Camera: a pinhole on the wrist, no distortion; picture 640 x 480 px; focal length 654.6 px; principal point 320.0 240.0 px. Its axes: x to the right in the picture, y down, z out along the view. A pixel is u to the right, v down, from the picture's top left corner.
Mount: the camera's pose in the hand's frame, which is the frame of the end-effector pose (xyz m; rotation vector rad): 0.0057 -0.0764 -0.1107 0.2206 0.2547 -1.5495
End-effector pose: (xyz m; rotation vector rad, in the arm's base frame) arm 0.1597 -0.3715 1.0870 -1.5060 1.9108 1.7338
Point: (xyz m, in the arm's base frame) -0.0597 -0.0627 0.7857
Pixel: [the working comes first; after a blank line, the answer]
In the camera's frame: -0.1522 0.1230 0.5466

138 387
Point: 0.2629 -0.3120 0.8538
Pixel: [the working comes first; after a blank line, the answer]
In the camera's frame: 0.1015 0.0646 0.2255

614 427
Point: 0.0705 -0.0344 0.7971
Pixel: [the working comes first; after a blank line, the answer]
In the camera's frame: -0.0514 0.0366 0.5307

257 285
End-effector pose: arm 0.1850 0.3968 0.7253 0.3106 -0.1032 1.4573
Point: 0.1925 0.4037 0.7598
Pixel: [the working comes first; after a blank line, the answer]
In the camera's frame: -0.1137 0.0086 0.1141

outside the picture
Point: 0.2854 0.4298 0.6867
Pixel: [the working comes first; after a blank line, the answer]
In the camera's frame: 0.0015 0.0260 0.0815

332 449
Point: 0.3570 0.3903 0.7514
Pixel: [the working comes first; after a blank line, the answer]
In the camera's frame: 0.0388 0.0107 0.1777

463 279
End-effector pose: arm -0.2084 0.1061 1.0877 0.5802 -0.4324 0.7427
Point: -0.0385 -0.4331 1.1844
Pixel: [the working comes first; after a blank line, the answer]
In the camera's frame: 0.1721 -0.1238 0.5706

517 98
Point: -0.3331 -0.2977 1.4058
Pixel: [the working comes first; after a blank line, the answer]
In the camera's frame: -0.2203 -0.1265 0.5852

74 99
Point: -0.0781 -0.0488 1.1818
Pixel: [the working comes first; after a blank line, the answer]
In the camera's frame: -0.0011 0.0491 0.2716

317 358
